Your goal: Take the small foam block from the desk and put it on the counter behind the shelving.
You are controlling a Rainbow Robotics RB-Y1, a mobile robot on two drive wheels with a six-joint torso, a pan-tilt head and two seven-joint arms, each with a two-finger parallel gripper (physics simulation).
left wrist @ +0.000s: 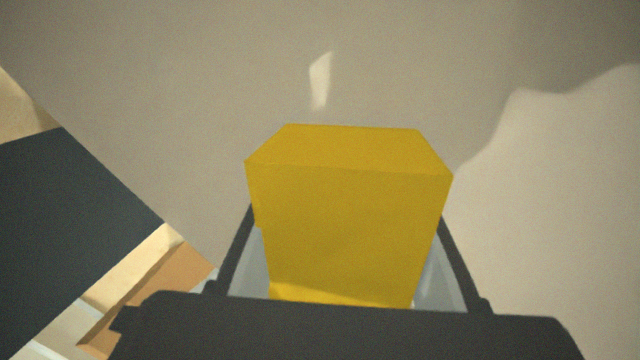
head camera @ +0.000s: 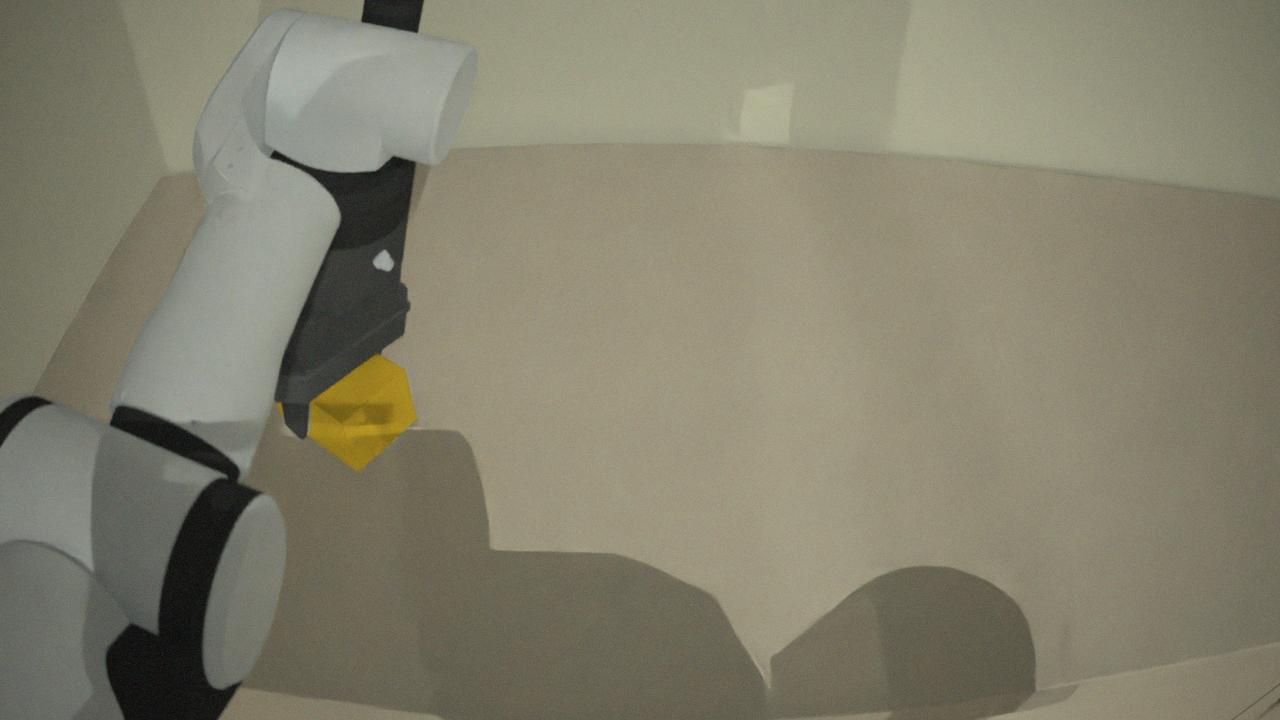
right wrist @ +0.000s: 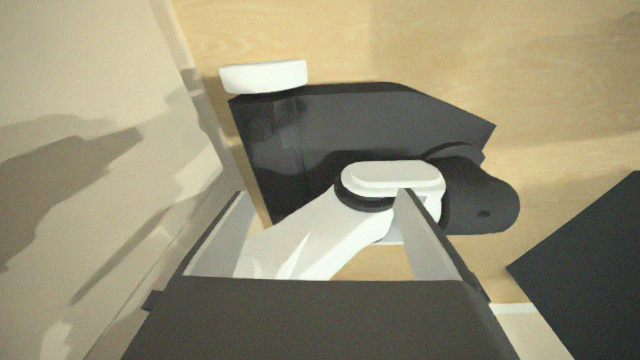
Path:
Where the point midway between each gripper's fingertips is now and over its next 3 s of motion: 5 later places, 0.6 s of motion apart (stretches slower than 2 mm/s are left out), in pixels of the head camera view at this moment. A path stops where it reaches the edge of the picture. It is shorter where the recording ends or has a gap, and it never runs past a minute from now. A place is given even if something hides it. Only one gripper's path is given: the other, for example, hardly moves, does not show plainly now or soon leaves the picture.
The left gripper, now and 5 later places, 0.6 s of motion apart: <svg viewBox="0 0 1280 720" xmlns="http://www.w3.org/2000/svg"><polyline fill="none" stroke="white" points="330,404 336,426 339,442 338,440 327,390 314,335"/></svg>

